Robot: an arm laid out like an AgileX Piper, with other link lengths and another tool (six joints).
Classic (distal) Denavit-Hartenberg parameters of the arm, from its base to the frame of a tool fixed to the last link. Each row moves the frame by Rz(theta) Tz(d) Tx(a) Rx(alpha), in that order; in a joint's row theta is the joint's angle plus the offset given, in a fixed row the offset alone. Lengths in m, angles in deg.
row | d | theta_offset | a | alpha
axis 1 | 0.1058 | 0.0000 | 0.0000 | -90.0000
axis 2 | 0.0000 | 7.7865 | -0.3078 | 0.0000
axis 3 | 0.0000 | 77.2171 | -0.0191 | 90.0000
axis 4 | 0.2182 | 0.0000 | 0.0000 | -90.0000
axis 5 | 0.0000 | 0.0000 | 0.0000 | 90.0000
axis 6 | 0.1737 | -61.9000 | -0.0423 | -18.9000
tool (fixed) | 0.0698 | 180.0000 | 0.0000 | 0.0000
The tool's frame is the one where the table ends.
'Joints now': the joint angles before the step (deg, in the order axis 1, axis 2, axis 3, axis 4, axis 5, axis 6). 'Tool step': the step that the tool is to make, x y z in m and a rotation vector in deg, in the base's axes. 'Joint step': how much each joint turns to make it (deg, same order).
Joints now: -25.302 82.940 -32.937 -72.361 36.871 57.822
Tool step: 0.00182 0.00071 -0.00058 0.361 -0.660 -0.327
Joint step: 0.000 0.137 -0.001 0.002 -0.366 0.822
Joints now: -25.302 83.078 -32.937 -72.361 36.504 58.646
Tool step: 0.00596 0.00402 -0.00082 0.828 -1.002 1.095
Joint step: -0.001 -0.001 -0.001 0.001 -1.698 0.064
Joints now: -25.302 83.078 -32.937 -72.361 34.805 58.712
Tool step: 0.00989 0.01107 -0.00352 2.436 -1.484 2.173
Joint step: 0.000 0.000 -0.001 1.752 -3.455 -1.541
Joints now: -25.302 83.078 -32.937 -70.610 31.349 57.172
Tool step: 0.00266 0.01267 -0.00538 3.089 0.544 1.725
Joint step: 0.000 0.000 -0.514 6.241 -1.911 -6.540
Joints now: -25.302 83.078 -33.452 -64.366 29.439 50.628
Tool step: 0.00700 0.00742 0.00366 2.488 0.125 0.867
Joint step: 0.002 0.000 -2.758 8.925 0.126 -9.092
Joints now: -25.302 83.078 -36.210 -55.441 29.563 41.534
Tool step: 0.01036 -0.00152 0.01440 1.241 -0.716 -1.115
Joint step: -0.001 0.001 -4.912 8.091 2.961 -7.323
